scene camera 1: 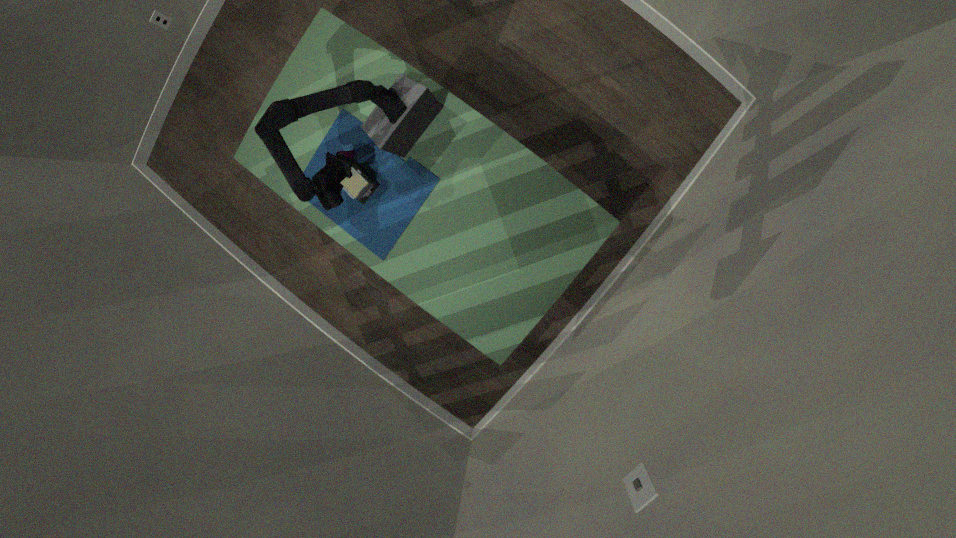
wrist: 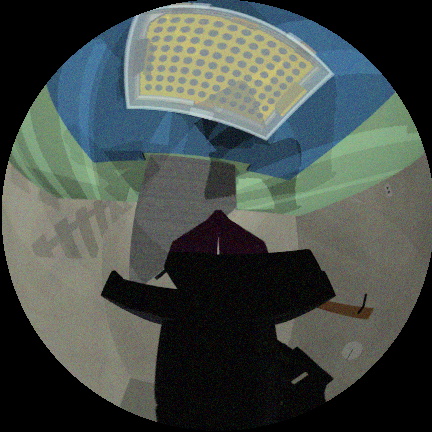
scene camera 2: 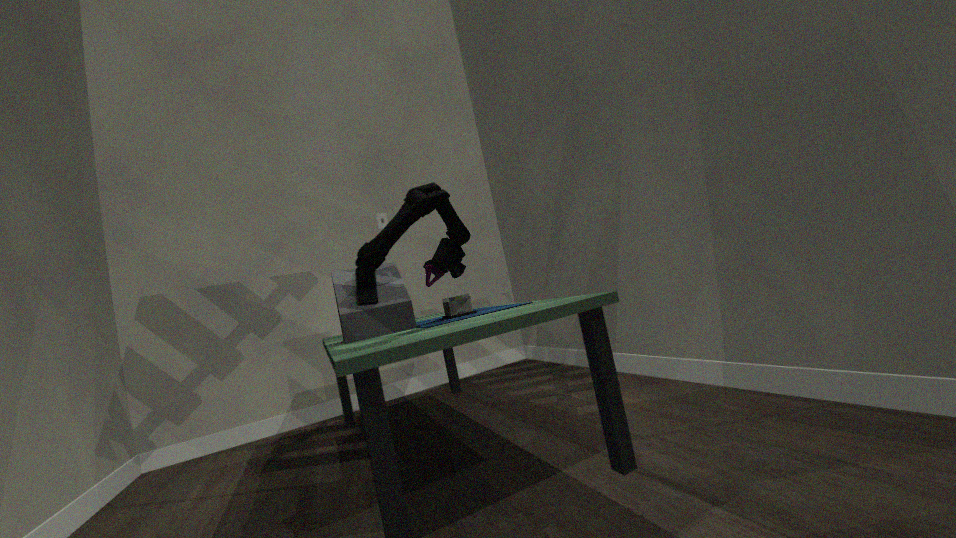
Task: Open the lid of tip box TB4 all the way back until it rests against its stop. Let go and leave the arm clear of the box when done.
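Pixels of known places: gripper, between the fingertips: (scene camera 1: 354,151) (wrist: 217,214) (scene camera 2: 427,286); arm's base, origin of its link: (scene camera 1: 392,105) (scene camera 2: 366,286).
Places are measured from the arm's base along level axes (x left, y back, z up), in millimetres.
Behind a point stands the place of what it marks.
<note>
Tip box TB4 (scene camera 1: 355,184) @(x 52, y -316, z -100 mm) (scene camera 2: 457,305) @(x -36, y -309, z -137 mm) (wrist: 220,55) stands upright on the blue mat. In the wrist view a yellow rack with rows of round holes shows through its clear, pale-edged lid (wrist: 166,103) @(x 52, y -285, z -100 mm), which looks closed. No label can be read. My gripper (scene camera 2: 429,284) @(x -12, y -217, z -43 mm) (wrist: 217,214) @(x -12, y -217, z -43 mm) is shut, its dark magenta fingertips together with nothing between them. It hangs above the level of the box, apart from it, on the side toward the arm's base. In scene camera 1 the wrist hides part of the box.
The blue mat (scene camera 1: 401,207) @(x 229, y -270, z -178 mm) (scene camera 2: 498,310) @(x -184, y -414, z -180 mm) (wrist: 360,55) lies on the green table (scene camera 1: 467,274) @(x 599, y -273, z -181 mm) (scene camera 2: 481,329) @(x -572, y -234, z -190 mm) (wrist: 390,135). The grey block (scene camera 1: 418,120) @(x 87, y 22, z -47 mm) (scene camera 2: 377,322) @(x -88, y -13, z -135 mm) (wrist: 175,195) @(x 35, y -131, z -93 mm) under the arm's base stands beside the mat. The arm's elbow (scene camera 1: 275,115) @(x -130, y -232, z 291 mm) (scene camera 2: 424,195) @(x -186, y -240, z 253 mm) arches high over the table.
</note>
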